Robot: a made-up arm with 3 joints. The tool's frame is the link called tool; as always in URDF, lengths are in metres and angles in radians. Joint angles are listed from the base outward.
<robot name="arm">
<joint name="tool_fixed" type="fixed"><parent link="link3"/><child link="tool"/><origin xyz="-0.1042 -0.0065 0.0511"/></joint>
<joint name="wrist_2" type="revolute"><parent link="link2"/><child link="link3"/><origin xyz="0.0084 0.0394 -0.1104"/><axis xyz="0 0 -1"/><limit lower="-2.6" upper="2.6"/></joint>
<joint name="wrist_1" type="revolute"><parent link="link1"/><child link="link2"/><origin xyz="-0.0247 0.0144 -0.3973"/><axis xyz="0 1 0"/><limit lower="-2.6" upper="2.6"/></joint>
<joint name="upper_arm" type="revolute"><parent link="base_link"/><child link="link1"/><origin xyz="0 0 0.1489"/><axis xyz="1 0 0"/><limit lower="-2.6" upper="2.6"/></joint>
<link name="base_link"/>
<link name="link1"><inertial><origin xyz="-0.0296 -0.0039 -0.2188"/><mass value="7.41"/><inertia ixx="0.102" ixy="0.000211" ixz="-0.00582" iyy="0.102" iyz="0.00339" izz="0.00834"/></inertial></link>
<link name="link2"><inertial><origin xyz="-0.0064 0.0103 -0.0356"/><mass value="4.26"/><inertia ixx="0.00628" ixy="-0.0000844" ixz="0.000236" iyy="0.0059" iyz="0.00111" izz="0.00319"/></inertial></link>
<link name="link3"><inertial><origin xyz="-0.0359 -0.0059 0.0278"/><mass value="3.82"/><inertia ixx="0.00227" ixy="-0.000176" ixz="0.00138" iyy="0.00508" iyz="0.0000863" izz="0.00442"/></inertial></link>
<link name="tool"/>
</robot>
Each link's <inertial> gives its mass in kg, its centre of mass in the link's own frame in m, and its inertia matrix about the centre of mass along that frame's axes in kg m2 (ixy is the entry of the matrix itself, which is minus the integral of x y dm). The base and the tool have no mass. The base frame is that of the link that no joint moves.
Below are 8 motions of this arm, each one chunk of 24 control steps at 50 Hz.
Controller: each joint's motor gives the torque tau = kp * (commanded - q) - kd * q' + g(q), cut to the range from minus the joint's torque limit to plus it. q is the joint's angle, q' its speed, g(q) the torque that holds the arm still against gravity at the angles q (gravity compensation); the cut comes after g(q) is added. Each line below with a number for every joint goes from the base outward.
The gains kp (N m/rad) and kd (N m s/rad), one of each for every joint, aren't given. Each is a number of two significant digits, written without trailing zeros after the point. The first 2 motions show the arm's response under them.
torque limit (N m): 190 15 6.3
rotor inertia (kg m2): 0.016 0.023 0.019
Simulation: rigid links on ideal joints. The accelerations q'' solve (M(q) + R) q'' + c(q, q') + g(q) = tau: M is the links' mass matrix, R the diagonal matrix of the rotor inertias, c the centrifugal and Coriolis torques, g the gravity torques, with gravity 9.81 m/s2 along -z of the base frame. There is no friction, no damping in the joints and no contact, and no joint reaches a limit. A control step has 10 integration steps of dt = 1/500 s. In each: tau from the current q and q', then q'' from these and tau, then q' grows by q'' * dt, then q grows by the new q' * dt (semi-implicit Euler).
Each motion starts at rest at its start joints. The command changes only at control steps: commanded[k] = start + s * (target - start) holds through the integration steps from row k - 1 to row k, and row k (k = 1, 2, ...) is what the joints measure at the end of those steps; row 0 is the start. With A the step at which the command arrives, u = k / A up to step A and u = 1 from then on. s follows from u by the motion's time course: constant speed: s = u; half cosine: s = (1 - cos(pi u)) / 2; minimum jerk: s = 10 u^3 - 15 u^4 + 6 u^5; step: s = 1 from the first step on.
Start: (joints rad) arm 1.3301 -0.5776 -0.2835
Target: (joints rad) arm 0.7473 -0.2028 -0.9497
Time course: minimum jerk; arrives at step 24
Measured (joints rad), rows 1 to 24:
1: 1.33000 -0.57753 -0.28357
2: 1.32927 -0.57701 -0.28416
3: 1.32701 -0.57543 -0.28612
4: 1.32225 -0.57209 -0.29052
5: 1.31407 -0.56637 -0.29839
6: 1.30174 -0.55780 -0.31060
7: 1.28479 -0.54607 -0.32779
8: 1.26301 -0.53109 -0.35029
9: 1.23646 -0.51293 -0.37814
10: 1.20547 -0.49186 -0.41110
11: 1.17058 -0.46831 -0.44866
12: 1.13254 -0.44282 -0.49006
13: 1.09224 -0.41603 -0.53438
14: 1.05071 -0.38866 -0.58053
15: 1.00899 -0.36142 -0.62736
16: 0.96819 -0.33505 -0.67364
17: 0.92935 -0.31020 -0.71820
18: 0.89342 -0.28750 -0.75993
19: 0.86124 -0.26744 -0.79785
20: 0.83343 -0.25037 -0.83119
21: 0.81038 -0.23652 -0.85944
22: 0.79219 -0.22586 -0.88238
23: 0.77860 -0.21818 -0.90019
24: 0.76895 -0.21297 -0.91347
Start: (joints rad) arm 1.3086 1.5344 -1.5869
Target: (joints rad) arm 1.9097 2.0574 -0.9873
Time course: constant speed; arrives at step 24
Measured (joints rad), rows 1 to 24:
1: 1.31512 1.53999 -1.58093
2: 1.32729 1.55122 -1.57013
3: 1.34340 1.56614 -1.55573
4: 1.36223 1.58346 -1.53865
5: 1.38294 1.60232 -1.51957
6: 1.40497 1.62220 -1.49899
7: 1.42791 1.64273 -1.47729
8: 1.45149 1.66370 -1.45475
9: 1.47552 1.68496 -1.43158
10: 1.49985 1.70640 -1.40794
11: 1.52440 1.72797 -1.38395
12: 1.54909 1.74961 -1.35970
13: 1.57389 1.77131 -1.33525
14: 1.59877 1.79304 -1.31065
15: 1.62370 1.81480 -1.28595
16: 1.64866 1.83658 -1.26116
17: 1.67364 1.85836 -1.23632
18: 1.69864 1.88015 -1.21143
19: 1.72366 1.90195 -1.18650
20: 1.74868 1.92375 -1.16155
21: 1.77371 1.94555 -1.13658
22: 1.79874 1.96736 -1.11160
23: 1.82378 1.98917 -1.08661
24: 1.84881 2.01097 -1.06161
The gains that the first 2 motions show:
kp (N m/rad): 6400 210 110
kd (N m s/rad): 380 11 7.7
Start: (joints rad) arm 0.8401 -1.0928 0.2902
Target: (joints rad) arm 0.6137 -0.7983 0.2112
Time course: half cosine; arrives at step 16
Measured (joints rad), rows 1 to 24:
1: 0.83955 -1.09206 0.29024
2: 0.83742 -1.08913 0.29010
3: 0.83295 -1.08291 0.28931
4: 0.82573 -1.07283 0.28759
5: 0.81562 -1.05875 0.28481
6: 0.80275 -1.04088 0.28093
7: 0.78739 -1.01971 0.27603
8: 0.77002 -0.99591 0.27023
9: 0.75120 -0.97032 0.26372
10: 0.73159 -0.94388 0.25674
11: 0.71190 -0.91759 0.24953
12: 0.69285 -0.89242 0.24236
13: 0.67516 -0.86935 0.23551
14: 0.65948 -0.84923 0.22924
15: 0.64641 -0.83284 0.22379
16: 0.63646 -0.82079 0.21937
17: 0.62944 -0.81277 0.21619
18: 0.62458 -0.80760 0.21415
19: 0.62123 -0.80428 0.21287
20: 0.61890 -0.80214 0.21208
21: 0.61730 -0.80077 0.21161
22: 0.61619 -0.79988 0.21133
23: 0.61542 -0.79931 0.21118
24: 0.61489 -0.79895 0.21110

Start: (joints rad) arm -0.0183 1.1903 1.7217
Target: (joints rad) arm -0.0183 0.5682 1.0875
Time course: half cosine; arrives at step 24
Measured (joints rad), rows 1 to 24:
1: -0.01830 1.18953 1.72101
2: -0.01829 1.18658 1.71846
3: -0.01829 1.18044 1.71320
4: -0.01829 1.17051 1.70466
5: -0.01828 1.15649 1.69247
6: -0.01828 1.13831 1.67647
7: -0.01828 1.11609 1.65666
8: -0.01828 1.09008 1.63316
9: -0.01827 1.06064 1.60621
10: -0.01827 1.02820 1.57616
11: -0.01827 0.99330 1.54343
12: -0.01827 0.95650 1.50851
13: -0.01827 0.91841 1.47196
14: -0.01827 0.87968 1.43436
15: -0.01827 0.84095 1.39632
16: -0.01828 0.80289 1.35849
17: -0.01828 0.76614 1.32148
18: -0.01829 0.73133 1.28593
19: -0.01830 0.69904 1.25243
20: -0.01831 0.66983 1.22155
21: -0.01832 0.64421 1.19382
22: -0.01833 0.62260 1.16970
23: -0.01834 0.60537 1.14961
24: -0.01835 0.59284 1.13389

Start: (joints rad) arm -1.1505 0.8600 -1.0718
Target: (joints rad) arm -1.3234 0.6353 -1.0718
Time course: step
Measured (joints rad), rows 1 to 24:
1: -1.16628 0.81095 -1.06516
2: -1.20671 0.75111 -1.06617
3: -1.24228 0.70980 -1.07019
4: -1.26713 0.68317 -1.07250
5: -1.28438 0.66612 -1.07357
6: -1.29635 0.65518 -1.07395
7: -1.30465 0.64814 -1.07395
8: -1.31040 0.64360 -1.07377
9: -1.31439 0.64067 -1.07352
10: -1.31715 0.63877 -1.07325
11: -1.31907 0.63755 -1.07299
12: -1.32040 0.63675 -1.07276
13: -1.32132 0.63624 -1.07257
14: -1.32196 0.63591 -1.07241
15: -1.32240 0.63569 -1.07228
16: -1.32271 0.63556 -1.07217
17: -1.32292 0.63547 -1.07209
18: -1.32307 0.63541 -1.07202
19: -1.32317 0.63537 -1.07197
20: -1.32324 0.63534 -1.07193
21: -1.32329 0.63533 -1.07190
22: -1.32332 0.63532 -1.07188
23: -1.32335 0.63531 -1.07186
24: -1.32336 0.63531 -1.07184

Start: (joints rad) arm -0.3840 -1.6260 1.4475
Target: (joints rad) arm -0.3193 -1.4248 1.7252
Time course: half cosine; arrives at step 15
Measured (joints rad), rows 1 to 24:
1: -0.38381 -1.62533 1.44822
2: -0.38311 -1.62284 1.45094
3: -0.38164 -1.61779 1.45657
4: -0.37930 -1.60982 1.46565
5: -0.37604 -1.59891 1.47835
6: -0.37193 -1.58529 1.49454
7: -0.36708 -1.56938 1.51383
8: -0.36165 -1.55177 1.53561
9: -0.35586 -1.53316 1.55910
10: -0.34993 -1.51431 1.58340
11: -0.34411 -1.49602 1.60755
12: -0.33865 -1.47906 1.63056
13: -0.33377 -1.46416 1.65147
14: -0.32968 -1.45196 1.66942
15: -0.32656 -1.44298 1.68365
16: -0.32436 -1.43694 1.69428
17: -0.32282 -1.43293 1.70220
18: -0.32175 -1.43025 1.70810
19: -0.32101 -1.42846 1.71249
20: -0.32049 -1.42727 1.71575
21: -0.32013 -1.42646 1.71818
22: -0.31988 -1.42593 1.71998
23: -0.31970 -1.42556 1.72132
24: -0.31958 -1.42532 1.72232

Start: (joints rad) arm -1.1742 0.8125 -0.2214
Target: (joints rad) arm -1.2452 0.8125 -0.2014
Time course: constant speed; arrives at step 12
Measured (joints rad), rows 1 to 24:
1: -1.17573 0.81259 -0.22054
2: -1.17859 0.81263 -0.21962
3: -1.18239 0.81262 -0.21861
4: -1.18683 0.81260 -0.21751
5: -1.19173 0.81257 -0.21632
6: -1.19693 0.81254 -0.21505
7: -1.20235 0.81251 -0.21370
8: -1.20793 0.81249 -0.21229
9: -1.21361 0.81247 -0.21082
10: -1.21936 0.81246 -0.20931
11: -1.22516 0.81244 -0.20777
12: -1.23099 0.81244 -0.20620
13: -1.23533 0.81234 -0.20547
14: -1.23834 0.81231 -0.20478
15: -1.24044 0.81232 -0.20416
16: -1.24189 0.81234 -0.20363
17: -1.24290 0.81237 -0.20318
18: -1.24360 0.81240 -0.20280
19: -1.24409 0.81242 -0.20250
20: -1.24443 0.81244 -0.20226
21: -1.24466 0.81246 -0.20206
22: -1.24483 0.81247 -0.20191
23: -1.24494 0.81248 -0.20179
24: -1.24502 0.81248 -0.20170

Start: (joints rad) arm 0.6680 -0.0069 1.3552
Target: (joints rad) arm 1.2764 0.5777 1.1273
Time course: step
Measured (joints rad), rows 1 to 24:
1: 0.68391 0.03713 1.31339
2: 0.72782 0.16743 1.26554
3: 0.79989 0.30455 1.22406
4: 0.90066 0.39424 1.19403
5: 1.01208 0.45293 1.17996
6: 1.09347 0.49435 1.17204
7: 1.14982 0.52289 1.16418
8: 1.18878 0.54213 1.15705
9: 1.21573 0.55488 1.15096
10: 1.23439 0.56321 1.14592
11: 1.24730 0.56859 1.14185
12: 1.25625 0.57202 1.13860
13: 1.26244 0.57420 1.13603
14: 1.26673 0.57557 1.13403
15: 1.26970 0.57642 1.13246
16: 1.27176 0.57694 1.13125
17: 1.27318 0.57726 1.13032
18: 1.27417 0.57745 1.12960
19: 1.27486 0.57757 1.12905
20: 1.27533 0.57763 1.12862
21: 1.27566 0.57767 1.12830
22: 1.27589 0.57769 1.12806
23: 1.27604 0.57770 1.12787
24: 1.27615 0.57771 1.12773

